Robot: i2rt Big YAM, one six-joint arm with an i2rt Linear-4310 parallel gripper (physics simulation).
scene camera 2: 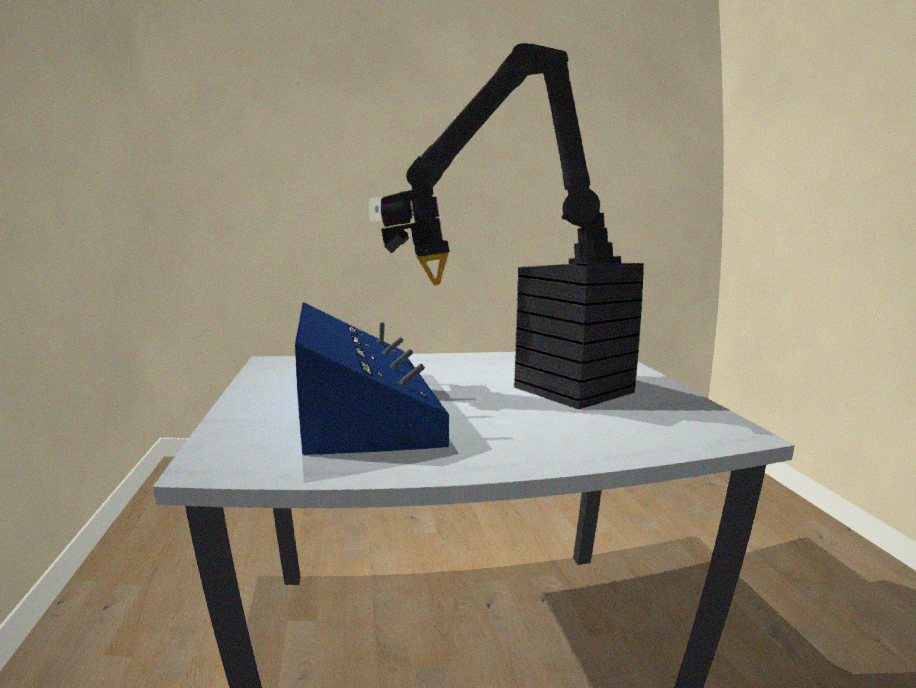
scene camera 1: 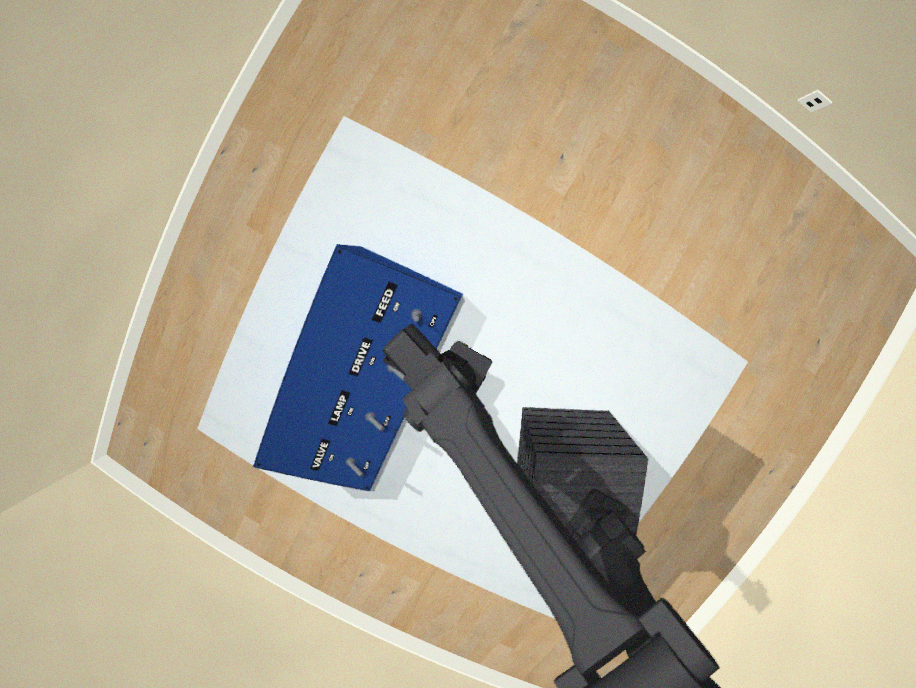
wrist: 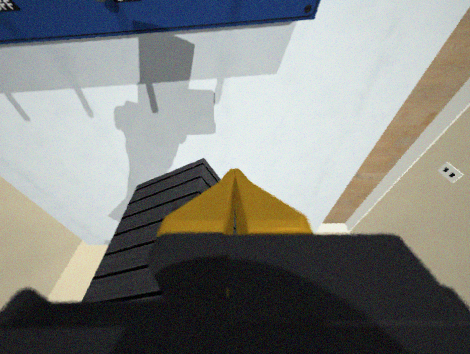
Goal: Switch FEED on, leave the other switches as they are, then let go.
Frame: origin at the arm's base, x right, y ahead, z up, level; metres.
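Seen in the pictures: gripper, fingertip midpoint: (scene camera 2: 436, 285) (wrist: 234, 176); arm's base, link origin: (scene camera 2: 594, 264) (scene camera 1: 593, 524).
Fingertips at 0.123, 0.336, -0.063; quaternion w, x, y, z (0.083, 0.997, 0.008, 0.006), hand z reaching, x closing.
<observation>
Offsets run from my fingertips to a thing's middle, as dx, dy, dz. Level surfaces: height alone.
The blue switch panel {-0.171, +0.190, -0.166} (scene camera 1: 303, 355) (scene camera 2: 370, 418) (wrist: 240, 15) has four labelled switches. The FEED lever {+0.015, +0.126, -0.111} (scene camera 1: 416, 315) (scene camera 2: 381, 331) stands upright in scene camera 2, leaning to its ON side, unlike the others. The DRIVE lever {-0.104, +0.104, -0.117} (scene camera 1: 396, 372) (scene camera 2: 393, 345), partly covered by the arm in scene camera 1, the LAMP lever {-0.223, +0.094, -0.117} (scene camera 1: 376, 422) (scene camera 2: 401, 359) and the VALVE lever {-0.343, +0.085, -0.117} (scene camera 1: 355, 467) (scene camera 2: 411, 373) lean toward OFF. My gripper (scene camera 2: 436, 282) (wrist: 234, 176) is shut and empty, high above the panel's lower-edge side, apart from every lever. Its fingertips are hidden in scene camera 1.
The black ribbed pedestal (scene camera 1: 584, 466) (scene camera 2: 577, 333) (wrist: 145, 225) under the arm's base stands on the white table {dz -0.231} (scene camera 1: 355, 162) (scene camera 2: 222, 444) (wrist: 300, 125), to the right of the panel in scene camera 2. A wall outlet (scene camera 1: 814, 101) (wrist: 450, 172) is beyond the table.
</observation>
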